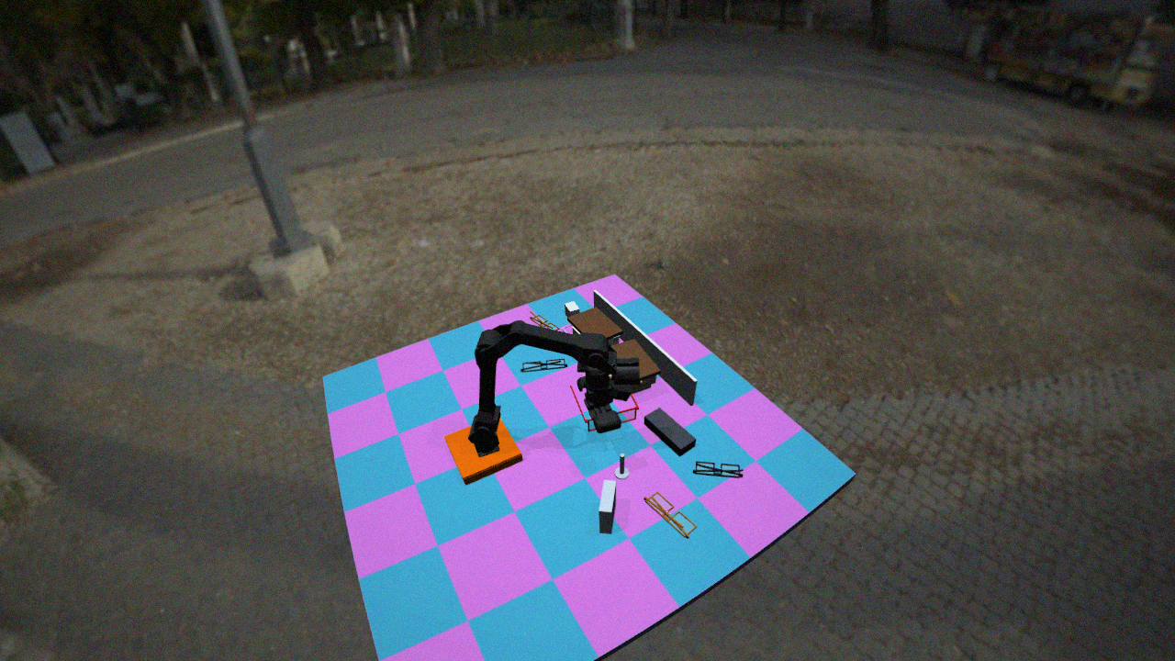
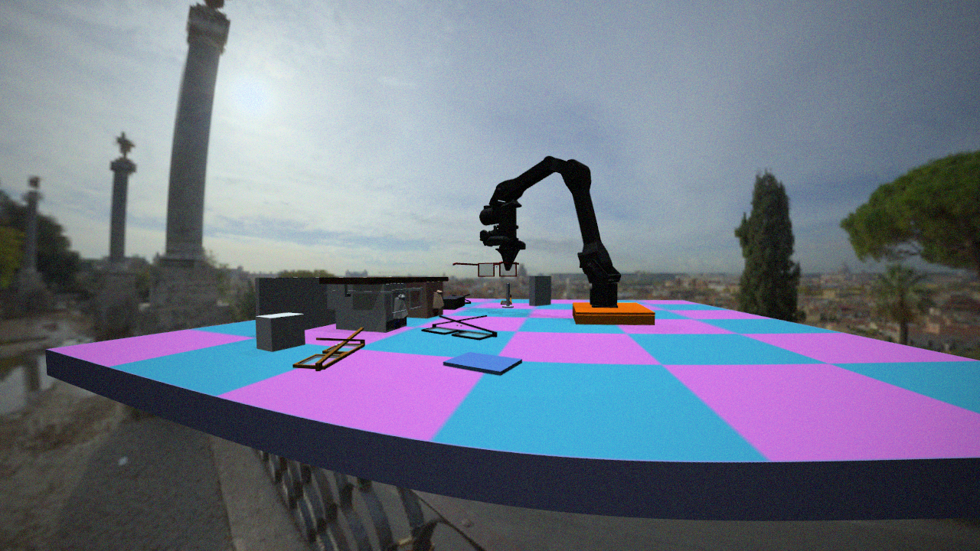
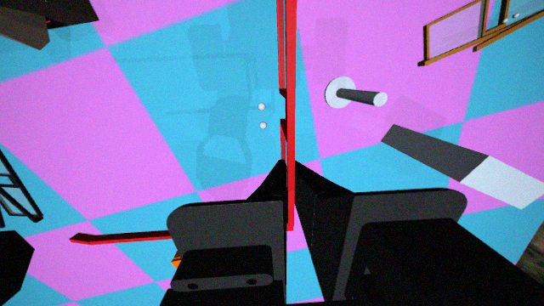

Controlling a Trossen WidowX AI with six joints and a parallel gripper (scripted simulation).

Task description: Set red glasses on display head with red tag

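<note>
The post is 10 cm below my gripper tip, 9 cm to the right of it and 2 cm ahead of it. Round my gripper tip: skin-coloured head 21 cm to the left, 19 cm ahead, 7 cm below; black box 21 cm ahead, 11 cm below, 3 cm to the right; white wall 33 cm to the left, 31 cm ahead, 7 cm below.
</note>
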